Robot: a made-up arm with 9 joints. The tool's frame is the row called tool.
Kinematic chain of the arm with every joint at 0, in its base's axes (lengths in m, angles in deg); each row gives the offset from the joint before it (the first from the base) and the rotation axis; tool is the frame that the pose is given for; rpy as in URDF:
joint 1: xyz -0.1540 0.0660 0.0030 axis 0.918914 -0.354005 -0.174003
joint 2: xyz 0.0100 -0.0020 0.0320 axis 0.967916 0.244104 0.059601
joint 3: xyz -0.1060 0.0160 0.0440 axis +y
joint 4: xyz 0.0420 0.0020 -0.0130 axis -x
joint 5: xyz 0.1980 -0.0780 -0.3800 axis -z
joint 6: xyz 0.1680 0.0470 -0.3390 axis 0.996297 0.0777 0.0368
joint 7: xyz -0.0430 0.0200 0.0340 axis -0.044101 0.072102 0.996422
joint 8: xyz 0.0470 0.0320 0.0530 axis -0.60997 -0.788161 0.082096
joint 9: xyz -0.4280 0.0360 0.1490 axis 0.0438 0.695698 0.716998
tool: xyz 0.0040 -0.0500 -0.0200 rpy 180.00 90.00 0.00
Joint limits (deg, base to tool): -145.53..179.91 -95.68..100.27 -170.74..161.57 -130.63..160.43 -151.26..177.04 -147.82..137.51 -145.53..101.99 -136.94..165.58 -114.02..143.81
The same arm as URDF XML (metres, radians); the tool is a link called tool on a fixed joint. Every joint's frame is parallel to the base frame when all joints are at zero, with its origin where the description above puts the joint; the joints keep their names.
<robot name="arm">
  <link name="base_link"/>
  <link name="link1"/>
  <link name="link2"/>
  <link name="link3"/>
  <link name="link4"/>
  <link name="link5"/>
  <link name="link6"/>
  <link name="link7"/>
  <link name="link8"/>
  <link name="link9"/>
  <link name="tool"/>
  <joint name="joint 1" type="revolute">
    <parent link="base_link"/>
    <child link="link1"/>
    <origin xyz="-0.154 0.066 0.003" rpy="0 0 0"/>
    <axis xyz="0.918914 -0.354005 -0.174003"/>
    <limit lower="-2.54" upper="3.14"/>
  </joint>
  <joint name="joint 2" type="revolute">
    <parent link="link1"/>
    <child link="link2"/>
    <origin xyz="0.01 -0.002 0.032" rpy="0 0 0"/>
    <axis xyz="0.967916 0.244104 0.059601"/>
    <limit lower="-1.6699" upper="1.75"/>
  </joint>
  <joint name="joint 3" type="revolute">
    <parent link="link2"/>
    <child link="link3"/>
    <origin xyz="-0.106 0.016 0.044" rpy="0 0 0"/>
    <axis xyz="0 1 0"/>
    <limit lower="-2.98" upper="2.8199"/>
  </joint>
  <joint name="joint 4" type="revolute">
    <parent link="link3"/>
    <child link="link4"/>
    <origin xyz="0.042 0.002 -0.013" rpy="0 0 0"/>
    <axis xyz="-1 0 0"/>
    <limit lower="-2.2799" upper="2.8"/>
  </joint>
  <joint name="joint 5" type="revolute">
    <parent link="link4"/>
    <child link="link5"/>
    <origin xyz="0.198 -0.078 -0.38" rpy="0 0 0"/>
    <axis xyz="0 0 -1"/>
    <limit lower="-2.64" upper="3.0899"/>
  </joint>
  <joint name="joint 6" type="revolute">
    <parent link="link5"/>
    <child link="link6"/>
    <origin xyz="0.168 0.047 -0.339" rpy="0 0 0"/>
    <axis xyz="0.996297 0.0777 0.0368"/>
    <limit lower="-2.5799" upper="2.4"/>
  </joint>
  <joint name="joint 7" type="revolute">
    <parent link="link6"/>
    <child link="link7"/>
    <origin xyz="-0.043 0.02 0.034" rpy="0 0 0"/>
    <axis xyz="-0.044101 0.072102 0.996422"/>
    <limit lower="-2.54" upper="1.7801"/>
  </joint>
  <joint name="joint 8" type="revolute">
    <parent link="link7"/>
    <child link="link8"/>
    <origin xyz="0.047 0.032 0.053" rpy="0 0 0"/>
    <axis xyz="-0.60997 -0.788161 0.082096"/>
    <limit lower="-2.3901" upper="2.8899"/>
  </joint>
  <joint name="joint 9" type="revolute">
    <parent link="link8"/>
    <child link="link9"/>
    <origin xyz="-0.428 0.036 0.149" rpy="0 0 0"/>
    <axis xyz="0.0438 0.695698 0.716998"/>
    <limit lower="-1.99" upper="2.51"/>
  </joint>
  <joint name="tool_fixed" type="fixed">
    <parent link="link9"/>
    <child link="tool"/>
    <origin xyz="0.004 -0.05 -0.02" rpy="3.1416 1.5708 0"/>
  </joint>
</robot>

